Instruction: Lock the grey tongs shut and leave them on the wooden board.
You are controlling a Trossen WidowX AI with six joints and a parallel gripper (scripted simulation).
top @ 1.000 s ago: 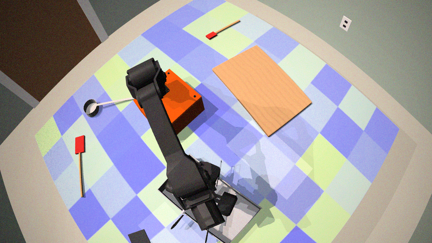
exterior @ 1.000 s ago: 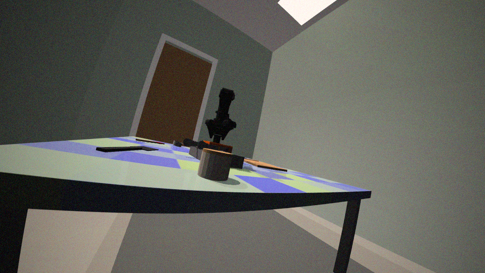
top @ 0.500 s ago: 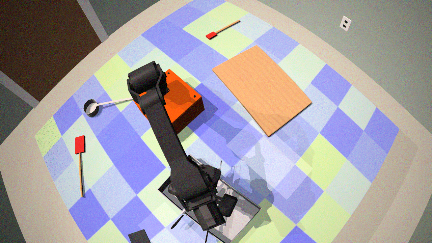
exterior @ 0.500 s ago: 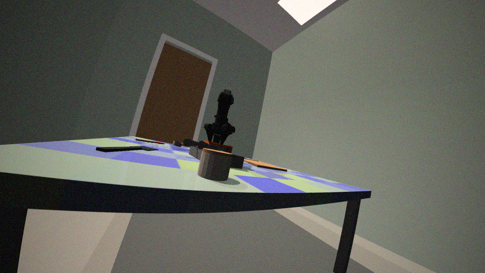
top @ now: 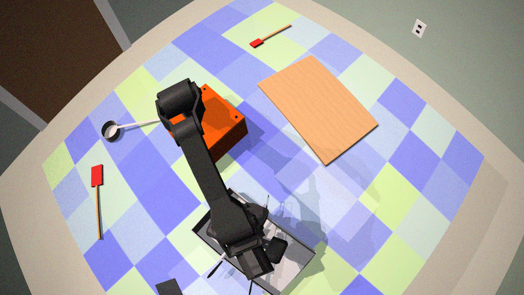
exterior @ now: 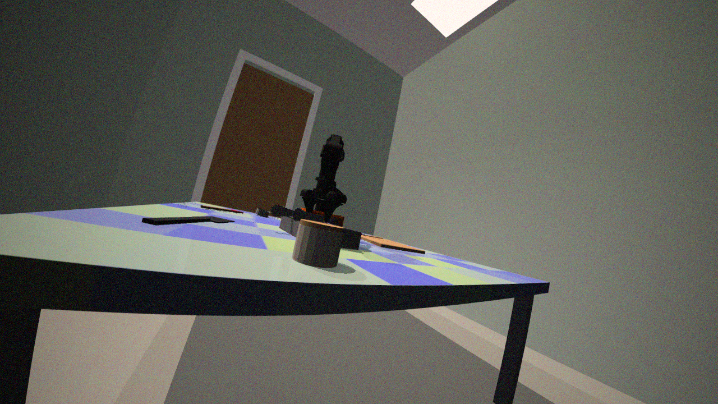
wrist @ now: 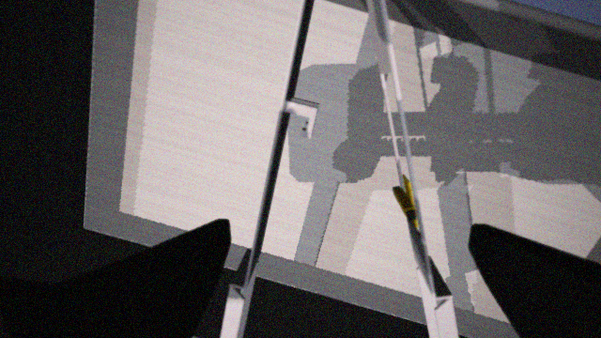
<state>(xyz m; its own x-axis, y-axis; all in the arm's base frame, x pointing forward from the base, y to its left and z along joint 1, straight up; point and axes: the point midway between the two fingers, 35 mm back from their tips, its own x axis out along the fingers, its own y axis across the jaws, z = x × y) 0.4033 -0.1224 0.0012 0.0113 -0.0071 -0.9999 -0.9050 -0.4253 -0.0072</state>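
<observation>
Now: the roasting tin 4 cm below my gripper tip. From my gripper tip the other things lie so: wooden board: 20 cm behind, 45 cm to the left, 6 cm below; yellow lock piece: 1 cm ahead, 2 cm to the left, 1 cm above; flat dark object: 5 cm ahead, 33 cm to the right, 6 cm below.
</observation>
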